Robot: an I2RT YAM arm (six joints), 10 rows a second.
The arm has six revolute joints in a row. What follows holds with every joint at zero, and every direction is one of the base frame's.
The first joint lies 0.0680 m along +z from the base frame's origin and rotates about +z.
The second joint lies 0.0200 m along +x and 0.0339 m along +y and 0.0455 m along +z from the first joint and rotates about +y.
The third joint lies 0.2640 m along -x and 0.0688 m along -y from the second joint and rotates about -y.
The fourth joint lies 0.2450 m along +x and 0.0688 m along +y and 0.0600 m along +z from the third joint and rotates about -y.
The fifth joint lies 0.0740 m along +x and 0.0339 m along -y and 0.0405 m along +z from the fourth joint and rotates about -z.
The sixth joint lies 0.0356 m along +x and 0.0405 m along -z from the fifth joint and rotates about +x.
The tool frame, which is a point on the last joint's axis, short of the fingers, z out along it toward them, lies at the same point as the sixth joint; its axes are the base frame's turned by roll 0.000, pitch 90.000 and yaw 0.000 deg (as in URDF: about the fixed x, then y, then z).
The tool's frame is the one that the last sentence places.
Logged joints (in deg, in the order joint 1, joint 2, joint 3, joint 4, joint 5, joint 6), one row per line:
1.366, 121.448, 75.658, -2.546, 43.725, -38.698
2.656, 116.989, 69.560, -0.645, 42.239, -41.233
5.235, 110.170, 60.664, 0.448, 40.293, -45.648
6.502, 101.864, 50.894, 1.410, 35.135, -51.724
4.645, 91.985, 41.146, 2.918, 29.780, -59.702
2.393, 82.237, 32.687, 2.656, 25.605, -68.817
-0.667, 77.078, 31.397, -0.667, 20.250, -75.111
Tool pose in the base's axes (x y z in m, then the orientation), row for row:
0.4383, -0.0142, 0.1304, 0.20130, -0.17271, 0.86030, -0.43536
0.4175, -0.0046, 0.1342, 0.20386, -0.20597, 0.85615, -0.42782
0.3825, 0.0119, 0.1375, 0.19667, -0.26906, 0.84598, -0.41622
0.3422, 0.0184, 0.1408, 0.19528, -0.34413, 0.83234, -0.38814
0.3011, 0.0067, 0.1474, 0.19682, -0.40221, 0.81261, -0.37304
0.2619, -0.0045, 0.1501, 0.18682, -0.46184, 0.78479, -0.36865
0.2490, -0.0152, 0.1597, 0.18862, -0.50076, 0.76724, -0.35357
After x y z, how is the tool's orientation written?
As a quaternion, w x y z.
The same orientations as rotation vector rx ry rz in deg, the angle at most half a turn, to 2 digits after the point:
-27.64, 137.69, -69.68
-32.92, 136.84, -68.38
-43.17, 135.74, -66.78
-55.26, 133.65, -62.32
-64.53, 130.37, -59.85
-74.50, 126.59, -59.47
-80.70, 123.64, -56.98

